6 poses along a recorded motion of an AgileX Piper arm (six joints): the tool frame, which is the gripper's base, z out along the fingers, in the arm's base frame.
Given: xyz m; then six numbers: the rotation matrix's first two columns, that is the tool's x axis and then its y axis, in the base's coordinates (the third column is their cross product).
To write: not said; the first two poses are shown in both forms.
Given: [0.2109, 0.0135, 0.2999, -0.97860, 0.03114, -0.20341, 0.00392, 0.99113, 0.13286]
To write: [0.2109, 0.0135, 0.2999, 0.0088, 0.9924, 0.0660, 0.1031]
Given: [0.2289, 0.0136, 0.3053, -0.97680, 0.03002, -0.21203, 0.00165, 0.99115, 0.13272]
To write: [0.2289, 0.0136, 0.3053, 0.0080, 0.9920, 0.0660, 0.1074]
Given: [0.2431, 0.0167, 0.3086, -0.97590, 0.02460, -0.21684, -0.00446, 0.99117, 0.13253]
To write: [0.2431, 0.0167, 0.3086, 0.0051, 0.9917, 0.0663, 0.1097]
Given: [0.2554, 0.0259, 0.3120, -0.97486, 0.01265, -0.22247, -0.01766, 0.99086, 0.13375]
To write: [0.2554, 0.0259, 0.3120, -0.0013, 0.9914, 0.0676, 0.1121]
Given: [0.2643, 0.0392, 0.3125, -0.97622, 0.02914, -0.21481, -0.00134, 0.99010, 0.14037]
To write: [0.2643, 0.0392, 0.3125, 0.0070, 0.9916, 0.0700, 0.1088]
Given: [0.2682, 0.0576, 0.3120, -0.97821, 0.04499, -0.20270, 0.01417, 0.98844, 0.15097]
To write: [0.2682, 0.0576, 0.3120, 0.0149, 0.9917, 0.0746, 0.1033]
